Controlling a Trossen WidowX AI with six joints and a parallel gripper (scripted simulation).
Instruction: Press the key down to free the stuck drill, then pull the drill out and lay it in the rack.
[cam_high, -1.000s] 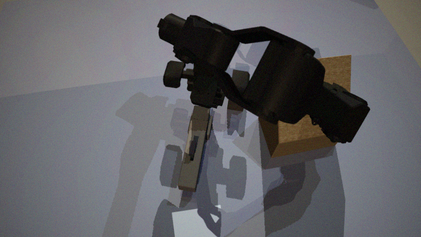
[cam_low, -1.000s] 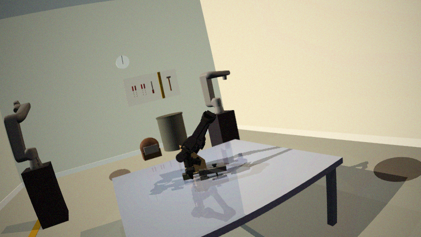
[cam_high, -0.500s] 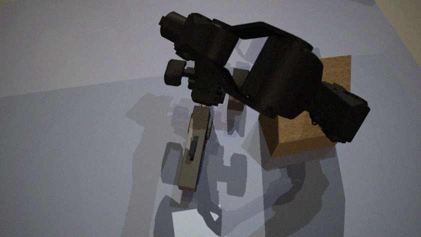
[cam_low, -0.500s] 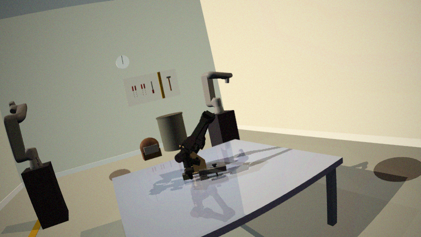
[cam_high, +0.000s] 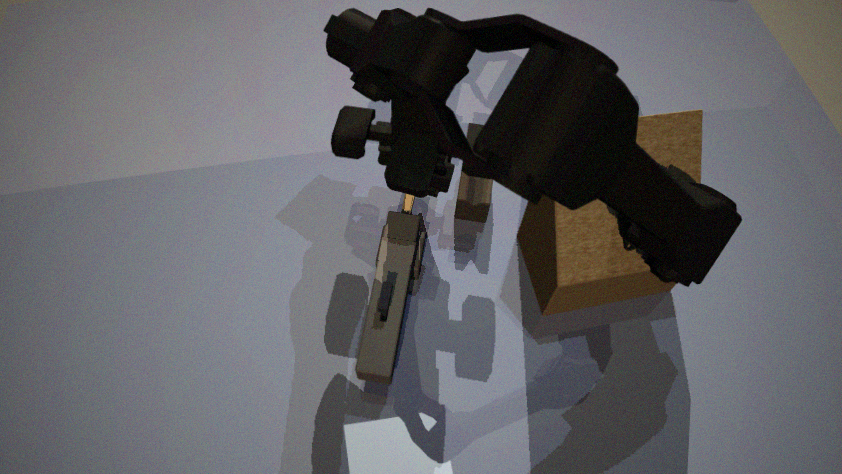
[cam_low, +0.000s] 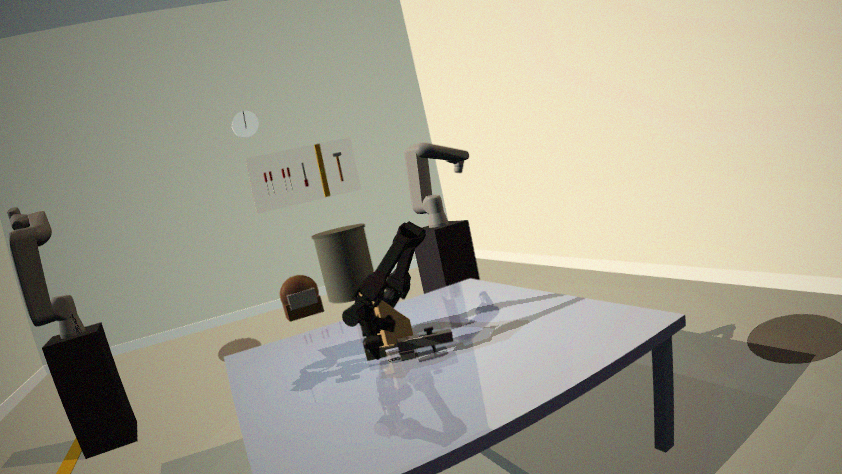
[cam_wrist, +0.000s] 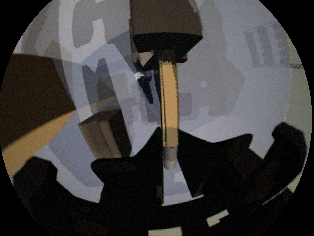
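Now: gripper tip 30 mm to the right of the drill, 30 mm below it and 20 mm short of it. Round my gripper tip: dark key: 170 mm to the left, 80 mm ahead, 30 mm above; then rack: 70 mm behind, 30 mm to the left.
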